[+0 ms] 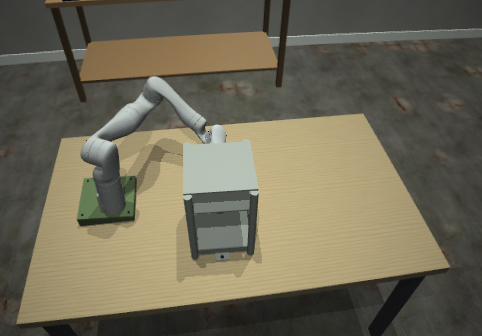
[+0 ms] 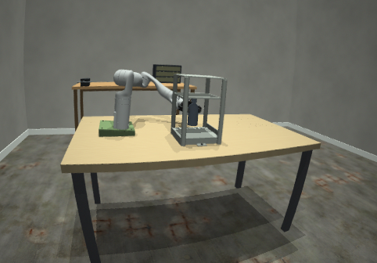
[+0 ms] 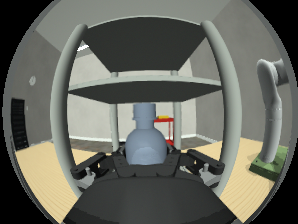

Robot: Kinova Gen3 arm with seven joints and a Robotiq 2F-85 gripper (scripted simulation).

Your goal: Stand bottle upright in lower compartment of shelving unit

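The grey shelving unit is 50 mm to the right of my hand and 30 mm above it. Round my hand: pale blue bottle (10 mm above).
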